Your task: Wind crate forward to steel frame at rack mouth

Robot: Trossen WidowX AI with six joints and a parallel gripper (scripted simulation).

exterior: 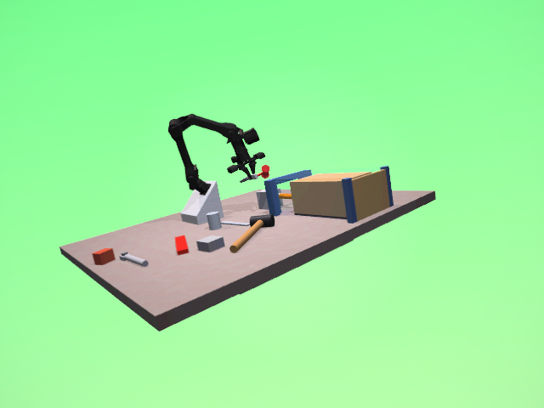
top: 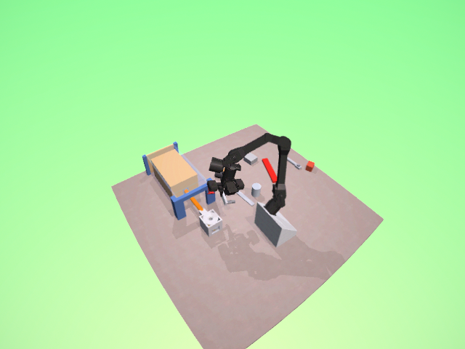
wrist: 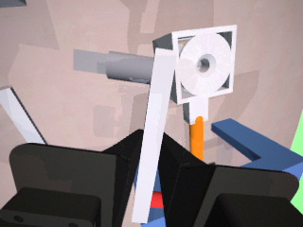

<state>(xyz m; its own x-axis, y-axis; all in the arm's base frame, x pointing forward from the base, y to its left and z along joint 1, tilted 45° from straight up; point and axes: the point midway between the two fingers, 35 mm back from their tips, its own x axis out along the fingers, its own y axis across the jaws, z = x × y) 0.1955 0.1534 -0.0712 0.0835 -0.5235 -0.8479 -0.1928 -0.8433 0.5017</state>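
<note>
Now: the red grip 60 mm ahead of my gripper tip, 20 mm to the left of it and 20 mm above it. From my gripper tip the other things lie so: flat steel bar 70 mm ahead, 180 mm to the right, 160 mm below; white winch 60 mm behind, 90 mm to the left, 130 mm below; winch handle 10 mm ahead, 10 mm above.
</note>
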